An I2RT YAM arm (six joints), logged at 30 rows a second.
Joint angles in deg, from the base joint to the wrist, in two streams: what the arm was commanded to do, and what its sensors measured. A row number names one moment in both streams.
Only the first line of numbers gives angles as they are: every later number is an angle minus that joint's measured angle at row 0.
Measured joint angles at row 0:
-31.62 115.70 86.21 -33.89 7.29 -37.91
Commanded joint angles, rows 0 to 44:
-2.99 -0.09 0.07 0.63 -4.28 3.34
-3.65 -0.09 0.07 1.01 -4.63 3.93
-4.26 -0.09 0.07 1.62 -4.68 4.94
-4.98 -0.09 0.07 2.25 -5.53 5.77
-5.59 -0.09 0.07 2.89 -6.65 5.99
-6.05 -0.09 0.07 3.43 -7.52 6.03
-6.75 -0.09 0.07 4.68 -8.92 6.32
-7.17 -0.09 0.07 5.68 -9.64 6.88
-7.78 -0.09 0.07 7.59 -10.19 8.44
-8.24 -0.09 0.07 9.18 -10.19 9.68
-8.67 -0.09 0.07 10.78 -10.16 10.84
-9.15 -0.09 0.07 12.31 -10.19 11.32
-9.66 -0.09 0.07 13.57 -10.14 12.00
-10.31 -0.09 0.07 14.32 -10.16 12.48
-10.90 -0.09 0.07 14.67 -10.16 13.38
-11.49 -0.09 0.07 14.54 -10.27 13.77
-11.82 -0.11 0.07 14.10 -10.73 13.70
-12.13 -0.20 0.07 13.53 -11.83 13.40
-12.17 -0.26 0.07 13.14 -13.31 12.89
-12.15 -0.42 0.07 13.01 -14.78 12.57
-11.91 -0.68 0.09 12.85 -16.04 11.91
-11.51 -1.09 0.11 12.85 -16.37 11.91
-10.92 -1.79 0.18 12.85 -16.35 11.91
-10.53 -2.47 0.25 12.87 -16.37 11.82
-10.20 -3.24 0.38 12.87 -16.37 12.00
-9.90 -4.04 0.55 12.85 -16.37 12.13
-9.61 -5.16 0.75 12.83 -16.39 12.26
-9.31 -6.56 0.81 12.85 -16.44 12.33
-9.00 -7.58 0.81 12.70 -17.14 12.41
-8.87 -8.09 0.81 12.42 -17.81 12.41
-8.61 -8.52 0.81 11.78 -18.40 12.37
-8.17 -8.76 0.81 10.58 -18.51 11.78
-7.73 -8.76 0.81 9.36 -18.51 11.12
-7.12 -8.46 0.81 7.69 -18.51 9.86
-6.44 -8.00 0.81 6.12 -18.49 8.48
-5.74 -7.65 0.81 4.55 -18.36 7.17
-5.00 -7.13 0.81 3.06 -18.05 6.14
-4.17 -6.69 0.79 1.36 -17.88 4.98
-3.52 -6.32 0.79 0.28 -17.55 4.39
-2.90 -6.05 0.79 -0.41 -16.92 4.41
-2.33 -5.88 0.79 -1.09 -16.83 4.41
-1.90 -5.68 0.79 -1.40 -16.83 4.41
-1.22 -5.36 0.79 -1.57 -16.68 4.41
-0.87 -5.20 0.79 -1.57 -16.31 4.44
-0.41 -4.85 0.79 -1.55 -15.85 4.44
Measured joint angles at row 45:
-2.01 -6.51 0.53 -1.44 -16.87 6.03
